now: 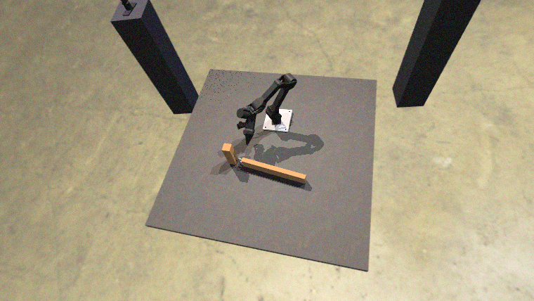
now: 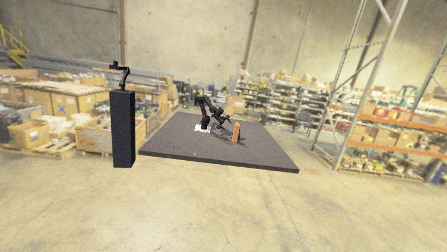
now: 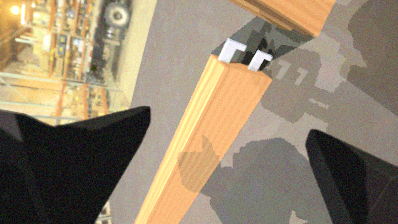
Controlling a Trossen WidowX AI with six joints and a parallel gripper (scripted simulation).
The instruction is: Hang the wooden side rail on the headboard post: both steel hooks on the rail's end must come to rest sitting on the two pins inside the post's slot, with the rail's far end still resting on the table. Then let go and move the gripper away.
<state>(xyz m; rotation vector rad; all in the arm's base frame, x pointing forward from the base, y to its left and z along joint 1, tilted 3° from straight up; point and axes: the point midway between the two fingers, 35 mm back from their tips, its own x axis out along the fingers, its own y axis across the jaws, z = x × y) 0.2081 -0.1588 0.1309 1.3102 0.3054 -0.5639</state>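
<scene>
My gripper tip is now 50 mm short of the wooden headboard post, 110 mm to the left of it and 20 mm above it.
</scene>
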